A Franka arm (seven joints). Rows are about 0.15 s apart.
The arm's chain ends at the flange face. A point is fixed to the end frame.
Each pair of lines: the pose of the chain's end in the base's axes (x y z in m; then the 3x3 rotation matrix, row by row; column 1 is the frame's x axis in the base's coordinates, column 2 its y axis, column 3 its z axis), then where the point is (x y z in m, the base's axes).
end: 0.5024 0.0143 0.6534; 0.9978 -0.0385 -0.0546; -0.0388 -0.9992 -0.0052; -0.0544 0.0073 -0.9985
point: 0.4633 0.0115 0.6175
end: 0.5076 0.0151 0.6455; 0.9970 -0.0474 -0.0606; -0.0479 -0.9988 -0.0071; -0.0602 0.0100 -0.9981
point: 0.4682 0.0126 0.6098
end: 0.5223 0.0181 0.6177; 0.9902 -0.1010 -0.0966; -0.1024 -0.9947 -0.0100; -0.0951 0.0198 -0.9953
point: 0.4816 0.0175 0.5835
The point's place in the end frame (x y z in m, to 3 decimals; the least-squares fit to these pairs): -0.037 0.004 0.038
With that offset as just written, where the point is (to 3 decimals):
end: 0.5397 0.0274 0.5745; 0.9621 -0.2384 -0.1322; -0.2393 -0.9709 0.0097; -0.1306 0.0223 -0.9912
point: 0.498 0.033 0.542
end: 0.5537 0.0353 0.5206; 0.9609 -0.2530 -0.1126; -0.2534 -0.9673 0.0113; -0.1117 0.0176 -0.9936
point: 0.513 0.041 0.487
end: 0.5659 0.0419 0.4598; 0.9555 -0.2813 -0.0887; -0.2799 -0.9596 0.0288; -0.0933 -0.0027 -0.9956
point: 0.526 0.050 0.425
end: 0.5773 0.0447 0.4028; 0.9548 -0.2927 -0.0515; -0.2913 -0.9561 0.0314; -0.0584 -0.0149 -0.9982
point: 0.539 0.053 0.367
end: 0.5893 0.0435 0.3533; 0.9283 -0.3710 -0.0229; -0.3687 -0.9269 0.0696; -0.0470 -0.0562 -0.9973
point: 0.553 0.056 0.317
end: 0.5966 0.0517 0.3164; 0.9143 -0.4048 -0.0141; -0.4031 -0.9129 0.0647; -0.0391 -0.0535 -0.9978
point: 0.561 0.065 0.280
